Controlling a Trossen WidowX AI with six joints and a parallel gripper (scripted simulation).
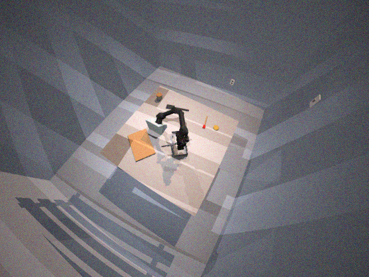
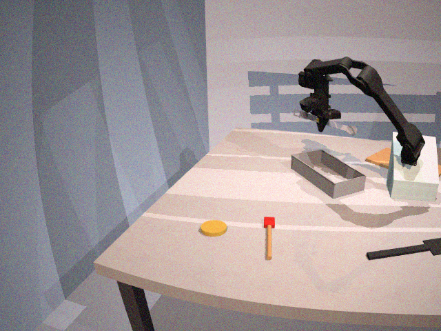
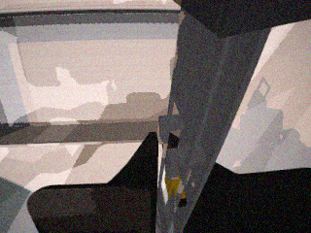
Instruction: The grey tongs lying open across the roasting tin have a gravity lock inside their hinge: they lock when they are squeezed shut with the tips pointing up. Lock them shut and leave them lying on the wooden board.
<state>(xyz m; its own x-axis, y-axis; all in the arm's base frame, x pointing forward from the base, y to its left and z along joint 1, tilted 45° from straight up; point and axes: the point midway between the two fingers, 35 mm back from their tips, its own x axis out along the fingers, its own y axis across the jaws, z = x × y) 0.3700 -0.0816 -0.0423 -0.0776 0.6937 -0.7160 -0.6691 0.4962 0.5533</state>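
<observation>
The wooden board lies 420 mm behind my gripper tip, 210 mm to the right of it and 150 mm below it. From my gripper tip the other things lie so: grey roasting tin 40 mm behind, 60 mm to the left, 130 mm below; then yellow mark 10 mm ahead, 10 mm to the left, 50 mm above; then red-headed spatula 70 mm ahead, 480 mm to the left, 160 mm below.
</observation>
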